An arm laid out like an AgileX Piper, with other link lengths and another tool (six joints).
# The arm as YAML. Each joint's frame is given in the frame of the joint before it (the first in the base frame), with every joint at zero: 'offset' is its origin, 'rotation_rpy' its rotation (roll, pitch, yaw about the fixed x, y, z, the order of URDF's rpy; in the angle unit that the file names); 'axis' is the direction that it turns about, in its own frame. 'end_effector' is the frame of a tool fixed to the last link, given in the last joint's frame.
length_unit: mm
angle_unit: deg
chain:
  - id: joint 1
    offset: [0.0, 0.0, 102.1]
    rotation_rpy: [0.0, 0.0, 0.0]
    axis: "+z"
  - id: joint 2
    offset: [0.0, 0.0, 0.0]
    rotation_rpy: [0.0, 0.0, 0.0]
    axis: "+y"
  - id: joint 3
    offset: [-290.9, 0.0, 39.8]
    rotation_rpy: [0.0, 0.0, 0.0]
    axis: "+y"
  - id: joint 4
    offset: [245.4, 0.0, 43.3]
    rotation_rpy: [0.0, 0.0, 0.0]
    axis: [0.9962, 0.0, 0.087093]
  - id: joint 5
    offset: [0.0, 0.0, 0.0]
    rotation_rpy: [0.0, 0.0, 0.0]
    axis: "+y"
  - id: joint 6
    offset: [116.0, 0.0, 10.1]
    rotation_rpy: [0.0, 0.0, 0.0]
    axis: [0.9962, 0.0, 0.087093]
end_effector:
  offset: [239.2, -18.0, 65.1]
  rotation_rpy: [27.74, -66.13, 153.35]
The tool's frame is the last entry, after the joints.
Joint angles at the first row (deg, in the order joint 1, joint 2, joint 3, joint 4, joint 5, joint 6):
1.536, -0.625, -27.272, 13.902, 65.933, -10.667
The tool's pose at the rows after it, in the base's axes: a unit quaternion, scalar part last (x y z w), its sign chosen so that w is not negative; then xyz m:
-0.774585, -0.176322, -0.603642, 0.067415, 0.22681, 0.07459, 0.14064
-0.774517, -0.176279, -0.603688, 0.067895, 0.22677, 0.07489, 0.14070
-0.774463, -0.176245, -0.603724, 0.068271, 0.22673, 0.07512, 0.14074
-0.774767, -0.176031, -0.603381, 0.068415, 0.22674, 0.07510, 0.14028
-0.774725, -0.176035, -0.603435, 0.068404, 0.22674, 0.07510, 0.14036
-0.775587, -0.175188, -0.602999, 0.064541, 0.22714, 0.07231, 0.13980
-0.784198, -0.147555, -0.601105, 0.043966, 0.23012, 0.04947, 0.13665
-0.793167, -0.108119, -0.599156, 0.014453, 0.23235, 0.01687, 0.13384
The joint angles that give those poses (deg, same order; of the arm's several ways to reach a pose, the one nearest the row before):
1.537, -0.626, -27.272, 14.515, 65.933, -10.665
1.534, -0.624, -27.272, 14.574, 65.933, -10.669
1.535, -0.626, -27.272, 14.617, 65.934, -10.668
1.536, -0.624, -27.221, 14.616, 65.931, -10.643
1.536, -0.623, -27.231, 14.616, 65.932, -10.643
1.534, -0.625, -27.229, 14.110, 65.932, -10.490
1.533, -0.625, -27.231, 10.376, 65.758, -6.732
1.535, -0.623, -27.230, 5.086, 65.597, -1.433

